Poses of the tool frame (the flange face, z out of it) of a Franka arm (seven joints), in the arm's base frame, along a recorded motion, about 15 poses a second.
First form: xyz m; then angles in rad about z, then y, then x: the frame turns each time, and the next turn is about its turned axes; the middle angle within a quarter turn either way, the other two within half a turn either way.
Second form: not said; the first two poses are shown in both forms.
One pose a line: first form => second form
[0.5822, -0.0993, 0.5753, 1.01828, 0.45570, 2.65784] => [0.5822, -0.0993, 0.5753, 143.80, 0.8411, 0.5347, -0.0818]
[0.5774, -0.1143, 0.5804, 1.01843, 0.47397, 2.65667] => [0.5774, -0.1143, 0.5804, 143.29, 0.8391, 0.5365, -0.0898]
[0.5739, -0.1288, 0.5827, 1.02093, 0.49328, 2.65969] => [0.5739, -0.1288, 0.5827, 142.95, 0.8366, 0.5389, -0.0989]
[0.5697, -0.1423, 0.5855, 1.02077, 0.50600, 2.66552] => [0.5697, -0.1423, 0.5855, 142.91, 0.8355, 0.5391, -0.1062]
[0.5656, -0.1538, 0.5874, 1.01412, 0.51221, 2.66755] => [0.5656, -0.1538, 0.5874, 142.90, 0.8366, 0.5365, -0.1107]
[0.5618, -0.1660, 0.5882, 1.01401, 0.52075, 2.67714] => [0.5618, -0.1660, 0.5882, 143.15, 0.8362, 0.5359, -0.1170]
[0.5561, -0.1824, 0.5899, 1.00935, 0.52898, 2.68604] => [0.5561, -0.1824, 0.5899, 143.41, 0.8368, 0.5333, -0.1238]
